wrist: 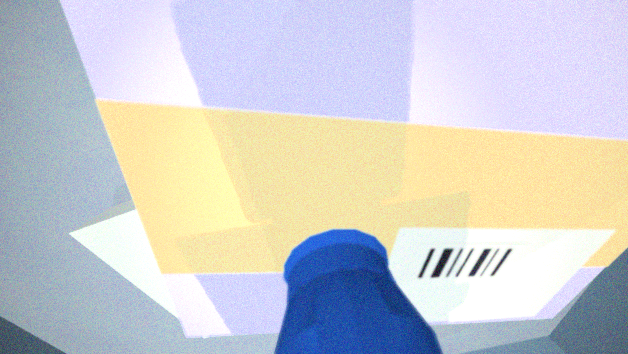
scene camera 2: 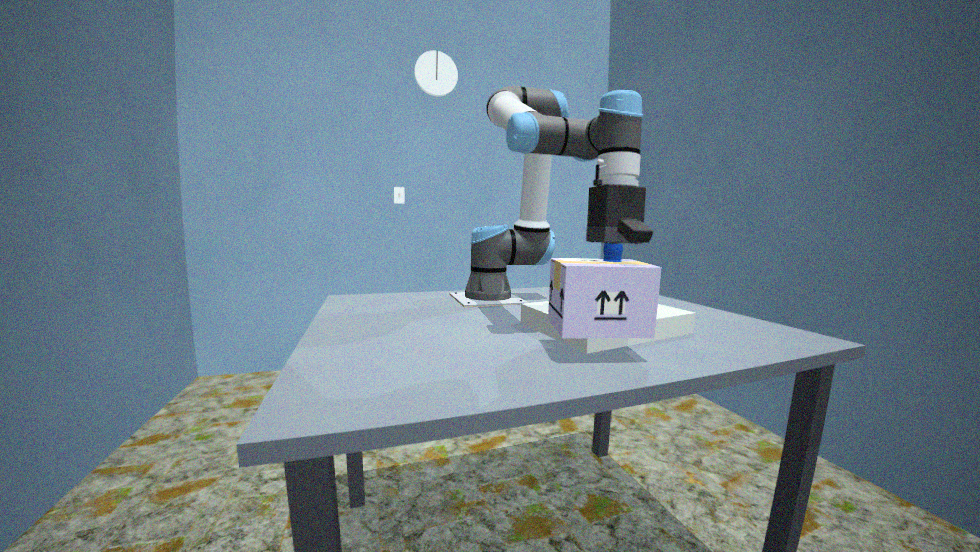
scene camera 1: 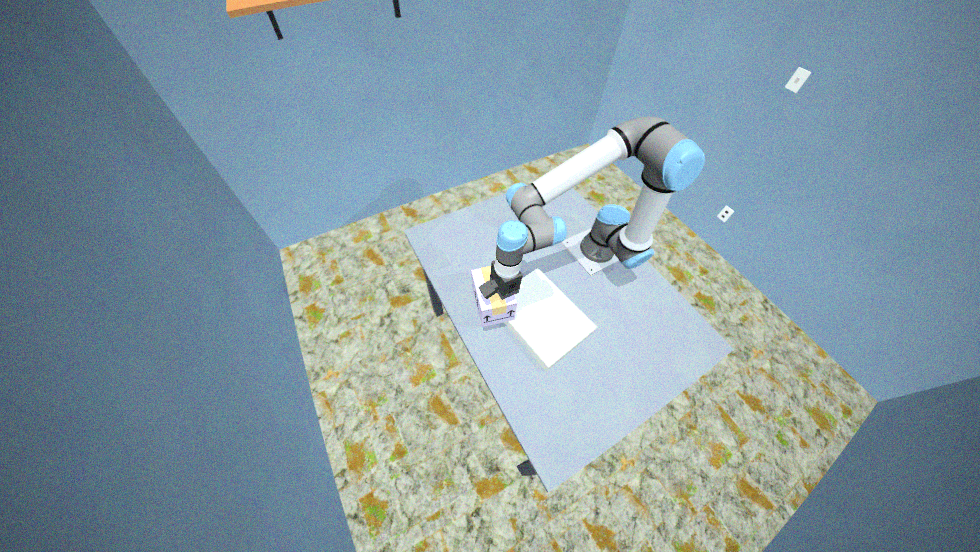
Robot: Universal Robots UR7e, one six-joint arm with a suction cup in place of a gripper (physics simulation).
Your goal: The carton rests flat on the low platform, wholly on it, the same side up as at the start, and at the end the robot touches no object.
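Places are measured from the arm's base along level axes (x ahead, y left, z up), in metres.
Pixels of known places: hand, tool point: (wrist: 324, 245); arm's base, link origin: (scene camera 2: 487, 296) (scene camera 1: 597, 249).
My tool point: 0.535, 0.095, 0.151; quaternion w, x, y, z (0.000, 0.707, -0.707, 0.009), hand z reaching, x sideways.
For each thing: its top centre in the pictures, then the offset to it from my tool point, as dx, dy, dz. Level surfaces: height alone.
- pale lilac carton, top centre: (wrist: 444, 219) (scene camera 2: 601, 261) (scene camera 1: 493, 285) +0.017, -0.035, +0.014
- low white platform, top centre: (wrist: 262, 262) (scene camera 2: 606, 308) (scene camera 1: 542, 313) -0.130, +0.080, -0.111
- grey table, surface height: dz -0.158
The pale lilac carton (scene camera 1: 499, 316) (scene camera 2: 582, 309) (wrist: 300, 55) is upright, arrows pointing up, with a yellow tape band and a barcode label on top. It looks level. My suction gripper (scene camera 1: 506, 283) (scene camera 2: 613, 252) (wrist: 336, 247) has its blue cup on the carton's top and holds it. The carton hangs slightly above the table, its shadow showing below it in the scene camera 2 view. The low white platform (scene camera 1: 556, 330) (scene camera 2: 675, 320) (wrist: 127, 250) lies beside the carton, partly hidden behind it in that view. The exact gap between them is hidden.
The grey table (scene camera 1: 630, 356) (scene camera 2: 411, 384) carries the platform and the arm's base (scene camera 1: 596, 248) (scene camera 2: 488, 284). The carton is near the table's left edge in the scene camera 1 view. An orange shelf (scene camera 1: 274, 6) is on the far wall.
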